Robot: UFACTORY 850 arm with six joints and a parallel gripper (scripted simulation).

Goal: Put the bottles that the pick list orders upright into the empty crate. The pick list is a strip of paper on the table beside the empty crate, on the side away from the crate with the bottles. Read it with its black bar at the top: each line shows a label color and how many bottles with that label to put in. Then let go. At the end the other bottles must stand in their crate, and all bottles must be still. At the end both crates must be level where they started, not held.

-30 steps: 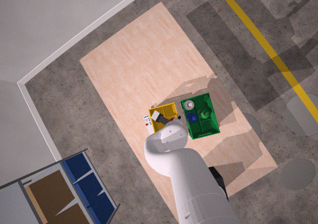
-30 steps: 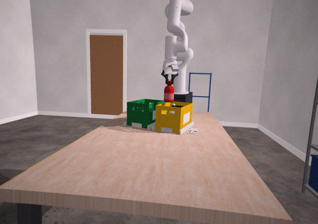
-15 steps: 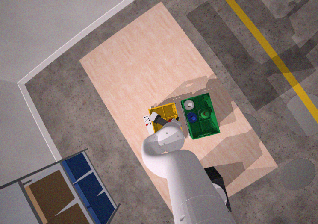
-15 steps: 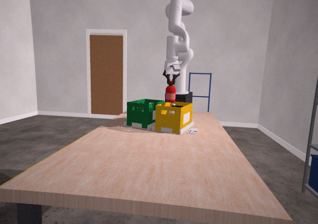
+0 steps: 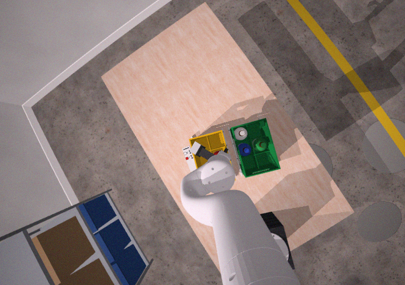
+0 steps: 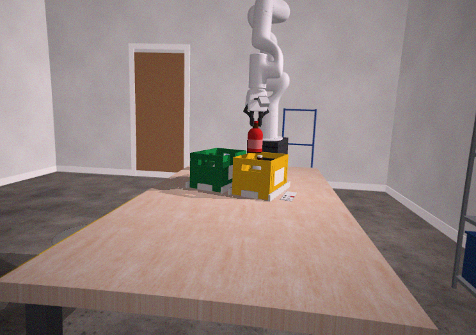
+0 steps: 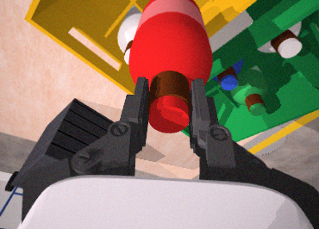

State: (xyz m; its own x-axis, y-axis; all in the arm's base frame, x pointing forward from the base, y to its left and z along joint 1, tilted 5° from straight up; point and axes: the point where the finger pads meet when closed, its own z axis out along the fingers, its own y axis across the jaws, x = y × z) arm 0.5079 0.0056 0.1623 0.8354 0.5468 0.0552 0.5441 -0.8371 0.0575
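Now: the red-label bottle 7 cm below my hand. Round my hand: blue-label bottle (25 cm below, 14 cm to the right, 3 cm behind); yellow crate (25 cm below, 4 cm to the left, 1 cm ahead); green crate (25 cm below, 19 cm to the right, 4 cm behind).
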